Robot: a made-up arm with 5 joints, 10 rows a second.
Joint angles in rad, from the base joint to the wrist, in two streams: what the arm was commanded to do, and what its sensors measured. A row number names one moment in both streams.
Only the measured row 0 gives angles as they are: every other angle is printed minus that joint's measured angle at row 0.
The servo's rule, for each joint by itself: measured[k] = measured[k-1] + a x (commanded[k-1-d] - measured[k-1]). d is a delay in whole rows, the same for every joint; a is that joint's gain. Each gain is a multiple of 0.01, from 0.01 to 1. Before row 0 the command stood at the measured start. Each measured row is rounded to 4 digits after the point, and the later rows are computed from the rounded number. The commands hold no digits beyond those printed.
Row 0, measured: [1.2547 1.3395 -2.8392 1.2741 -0.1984]
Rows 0 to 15, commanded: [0.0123 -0.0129 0.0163 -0.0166 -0.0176]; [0.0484 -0.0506 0.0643 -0.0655 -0.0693]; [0.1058 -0.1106 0.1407 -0.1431 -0.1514]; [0.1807 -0.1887 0.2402 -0.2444 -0.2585]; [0.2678 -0.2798 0.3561 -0.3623 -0.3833]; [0.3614 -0.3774 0.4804 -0.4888 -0.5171]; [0.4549 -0.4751 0.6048 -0.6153 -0.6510]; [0.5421 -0.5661 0.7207 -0.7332 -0.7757]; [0.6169 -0.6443 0.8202 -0.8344 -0.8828]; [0.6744 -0.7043 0.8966 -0.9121 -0.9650]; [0.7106 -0.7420 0.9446 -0.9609 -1.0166]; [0.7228 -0.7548 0.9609 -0.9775 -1.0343]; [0.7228 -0.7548 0.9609 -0.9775 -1.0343]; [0.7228 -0.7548 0.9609 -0.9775 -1.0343]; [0.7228 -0.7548 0.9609 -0.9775 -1.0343]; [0.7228 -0.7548 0.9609 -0.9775 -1.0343]
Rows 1 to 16, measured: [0.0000 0.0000 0.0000 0.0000 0.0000]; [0.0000 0.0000 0.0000 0.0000 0.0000]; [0.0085 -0.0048 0.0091 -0.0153 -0.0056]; [0.0360 -0.0217 0.0400 -0.0615 -0.0260]; [0.0842 -0.0546 0.0964 -0.1366 -0.0661]; [0.1508 -0.1042 0.1769 -0.2358 -0.1277]; [0.2315 -0.1692 0.2773 -0.3522 -0.2095]; [0.3211 -0.2462 0.3910 -0.4779 -0.3079]; [0.4134 -0.3309 0.5107 -0.6043 -0.4177]; [0.5022 -0.4179 0.6283 -0.7229 -0.5323]; [0.5813 -0.5017 0.7358 -0.8255 -0.6445]; [0.6455 -0.5767 0.8258 -0.9052 -0.7471]; [0.6904 -0.6379 0.8923 -0.9564 -0.8333]; [0.7128 -0.6812 0.9307 -0.9758 -0.8976]; [0.7197 -0.7084 0.9476 -0.9774 -0.9413]; [0.7218 -0.7256 0.9550 -0.9775 -0.9711]
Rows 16 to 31, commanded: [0.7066 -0.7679 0.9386 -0.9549 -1.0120]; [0.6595 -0.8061 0.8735 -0.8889 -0.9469]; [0.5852 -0.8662 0.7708 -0.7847 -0.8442]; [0.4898 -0.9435 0.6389 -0.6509 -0.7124]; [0.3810 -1.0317 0.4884 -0.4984 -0.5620]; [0.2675 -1.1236 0.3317 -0.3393 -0.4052]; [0.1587 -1.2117 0.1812 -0.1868 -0.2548]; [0.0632 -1.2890 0.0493 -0.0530 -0.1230]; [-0.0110 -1.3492 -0.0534 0.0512 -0.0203]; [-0.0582 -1.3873 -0.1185 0.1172 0.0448]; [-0.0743 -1.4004 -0.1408 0.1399 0.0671]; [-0.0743 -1.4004 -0.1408 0.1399 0.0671]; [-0.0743 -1.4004 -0.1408 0.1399 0.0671]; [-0.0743 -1.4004 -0.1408 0.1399 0.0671]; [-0.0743 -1.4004 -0.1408 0.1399 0.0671]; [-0.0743 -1.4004 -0.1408 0.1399 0.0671]
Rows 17 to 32, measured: [0.7225 -0.7364 0.9583 -0.9775 -0.9913]; [0.7227 -0.7432 0.9598 -0.9775 -1.0051]; [0.7116 -0.7523 0.9479 -0.9567 -1.0073]; [0.6757 -0.7722 0.9062 -0.8943 -0.9880]; [0.6133 -0.8070 0.8304 -0.7935 -0.9420]; [0.5281 -0.8575 0.7232 -0.6623 -0.8685]; [0.4266 -0.9220 0.5917 -0.5115 -0.7704]; [0.3168 -0.9966 0.4461 -0.3531 -0.6535]; [0.2077 -1.0762 0.2978 -0.2001 -0.5259]; [0.1080 -1.1549 0.1586 -0.0648 -0.3970]; [0.0259 -1.2268 0.0399 0.0419 -0.2765]; [-0.0321 -1.2862 -0.0488 0.1112 -0.1737]; [-0.0612 -1.3285 -0.1003 0.1376 -0.0966]; [-0.0702 -1.3551 -0.1230 0.1397 -0.0442]; [-0.0730 -1.3719 -0.1330 0.1399 -0.0086]; [-0.0739 -1.3824 -0.1374 0.1399 0.0156]
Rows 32 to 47, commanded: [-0.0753 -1.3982 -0.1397 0.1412 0.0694]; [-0.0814 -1.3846 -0.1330 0.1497 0.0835]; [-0.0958 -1.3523 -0.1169 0.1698 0.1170]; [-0.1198 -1.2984 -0.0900 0.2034 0.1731]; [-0.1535 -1.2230 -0.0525 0.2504 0.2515]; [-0.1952 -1.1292 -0.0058 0.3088 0.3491]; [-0.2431 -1.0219 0.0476 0.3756 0.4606]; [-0.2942 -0.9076 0.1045 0.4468 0.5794]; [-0.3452 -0.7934 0.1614 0.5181 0.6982]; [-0.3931 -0.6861 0.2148 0.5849 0.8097]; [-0.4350 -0.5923 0.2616 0.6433 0.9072]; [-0.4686 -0.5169 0.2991 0.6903 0.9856]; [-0.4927 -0.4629 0.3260 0.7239 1.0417]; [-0.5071 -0.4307 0.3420 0.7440 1.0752]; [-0.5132 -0.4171 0.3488 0.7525 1.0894]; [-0.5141 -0.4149 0.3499 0.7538 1.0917]
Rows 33 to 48, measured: [-0.0742 -1.3891 -0.1393 0.1399 0.0321]; [-0.0743 -1.3933 -0.1401 0.1399 0.0433]; [-0.0750 -1.3951 -0.1399 0.1411 0.0517]; [-0.0794 -1.3912 -0.1360 0.1490 0.0619]; [-0.0907 -1.3768 -0.1253 0.1681 0.0795]; [-0.1108 -1.3478 -0.1055 0.2006 0.1095]; [-0.1403 -1.3016 -0.0758 0.2464 0.1549]; [-0.1782 -1.2378 -0.0366 0.3038 0.2170]; [-0.2230 -1.1579 0.0106 0.3699 0.2950]; [-0.2721 -1.0653 0.0632 0.4406 0.3860]; [-0.3225 -0.9647 0.1182 0.5119 0.4859]; [-0.3712 -0.8616 0.1723 0.5791 0.5895]; [-0.4152 -0.7620 0.2223 0.6382 0.6912]; [-0.4520 -0.6713 0.2653 0.6861 0.7854]; [-0.4801 -0.5942 0.2993 0.7209 0.8674]; [-0.4987 -0.5337 0.3232 0.7422 0.9339]
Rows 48 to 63, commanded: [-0.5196 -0.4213 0.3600 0.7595 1.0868]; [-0.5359 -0.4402 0.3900 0.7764 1.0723]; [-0.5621 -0.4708 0.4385 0.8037 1.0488]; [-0.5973 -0.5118 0.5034 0.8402 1.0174]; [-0.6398 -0.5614 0.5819 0.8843 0.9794]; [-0.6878 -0.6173 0.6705 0.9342 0.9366]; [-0.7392 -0.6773 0.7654 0.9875 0.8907]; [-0.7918 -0.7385 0.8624 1.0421 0.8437]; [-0.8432 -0.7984 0.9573 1.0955 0.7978]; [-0.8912 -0.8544 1.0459 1.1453 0.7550]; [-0.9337 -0.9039 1.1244 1.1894 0.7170]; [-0.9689 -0.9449 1.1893 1.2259 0.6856]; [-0.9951 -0.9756 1.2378 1.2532 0.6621]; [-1.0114 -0.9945 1.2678 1.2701 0.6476]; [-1.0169 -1.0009 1.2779 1.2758 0.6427]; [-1.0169 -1.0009 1.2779 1.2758 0.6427]
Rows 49 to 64, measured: [-0.5087 -0.4906 0.3375 0.7517 0.9837]; [-0.5124 -0.4626 0.3444 0.7536 1.0183]; [-0.5174 -0.4473 0.3531 0.7590 1.0402]; [-0.5302 -0.4447 0.3738 0.7750 1.0505]; [-0.5522 -0.4544 0.4100 0.8014 1.0500]; [-0.5833 -0.4756 0.4623 0.8371 1.0396]; [-0.6223 -0.5073 0.5293 0.8805 1.0203]; [-0.6675 -0.5480 0.6084 0.9299 0.9935]; [-0.7170 -0.5958 0.6963 0.9829 0.9606]; [-0.7686 -0.6486 0.7893 1.0374 0.9232]; [-0.8201 -0.7040 0.8834 1.0909 0.8831]; [-0.8692 -0.7596 0.9744 1.1409 0.8421]; [-0.9137 -0.8130 1.0584 1.1855 0.8021]; [-0.9518 -0.8618 1.1317 1.2227 0.7648]; [-0.9817 -0.9039 1.1911 1.2508 0.7319]; [-1.0022 -0.9374 1.2341 1.2686 0.7049]
